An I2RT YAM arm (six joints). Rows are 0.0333 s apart.
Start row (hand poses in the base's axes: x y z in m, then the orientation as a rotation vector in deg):
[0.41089 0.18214 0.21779 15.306 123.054 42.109]
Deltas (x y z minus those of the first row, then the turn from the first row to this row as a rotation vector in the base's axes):
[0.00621 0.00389 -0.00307 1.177 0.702 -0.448]
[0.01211 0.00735 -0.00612 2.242 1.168 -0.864]
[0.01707 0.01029 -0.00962 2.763 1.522 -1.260]
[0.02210 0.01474 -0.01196 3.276 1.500 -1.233]
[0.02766 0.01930 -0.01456 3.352 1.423 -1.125]
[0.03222 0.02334 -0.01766 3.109 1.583 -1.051]
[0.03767 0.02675 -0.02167 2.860 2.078 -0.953]
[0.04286 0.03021 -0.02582 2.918 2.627 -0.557]
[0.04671 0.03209 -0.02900 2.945 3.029 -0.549]
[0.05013 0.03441 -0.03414 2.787 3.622 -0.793]
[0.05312 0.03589 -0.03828 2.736 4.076 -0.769]
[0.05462 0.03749 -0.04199 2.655 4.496 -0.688]
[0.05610 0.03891 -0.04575 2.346 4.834 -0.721]
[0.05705 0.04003 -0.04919 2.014 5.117 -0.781]
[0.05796 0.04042 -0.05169 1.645 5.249 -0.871]
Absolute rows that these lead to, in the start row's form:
[0.41710 0.18603 0.21472 16.698 123.214 43.146]
[0.42300 0.18949 0.21167 17.899 123.184 44.075]
[0.42796 0.19243 0.20817 18.746 123.228 44.420]
[0.43299 0.19688 0.20583 18.979 123.041 44.995]
[0.43855 0.20144 0.20323 18.872 122.974 45.139]
[0.44311 0.20548 0.20013 18.734 123.228 44.920]
[0.44856 0.20889 0.19612 18.713 123.806 44.712]
[0.45375 0.21235 0.19197 18.562 124.416 45.014]
[0.45760 0.21423 0.18879 18.742 124.787 45.054]
[0.46102 0.21655 0.18365 19.175 125.326 44.746]
[0.46401 0.21803 0.17951 19.320 125.777 44.709]
[0.46551 0.21963 0.17580 19.374 126.222 44.671]
[0.46699 0.22105 0.17204 19.391 126.634 44.314]
[0.46794 0.22217 0.16860 19.401 126.993 43.913]
[0.46885 0.22256 0.16610 19.357 127.213 43.452]

